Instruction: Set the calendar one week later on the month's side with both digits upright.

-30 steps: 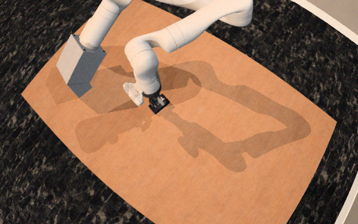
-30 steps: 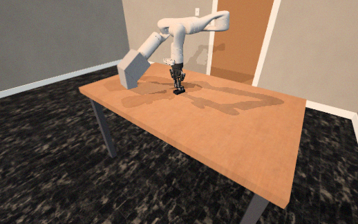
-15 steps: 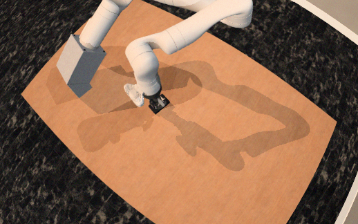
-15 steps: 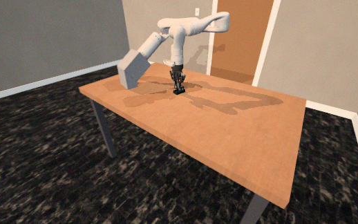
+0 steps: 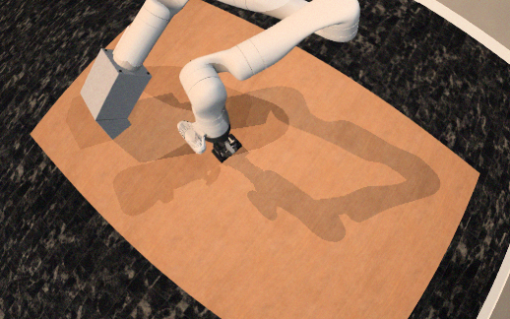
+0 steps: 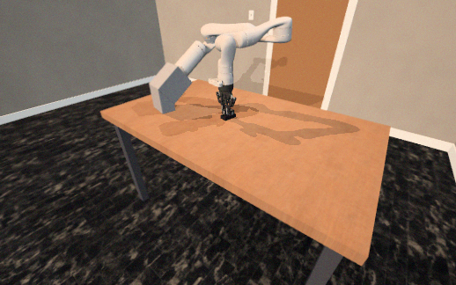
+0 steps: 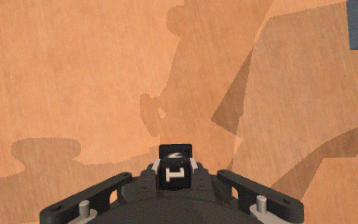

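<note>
Now: the black calendar tray 4 cm below my hand and 2 cm to the left of it.
</note>
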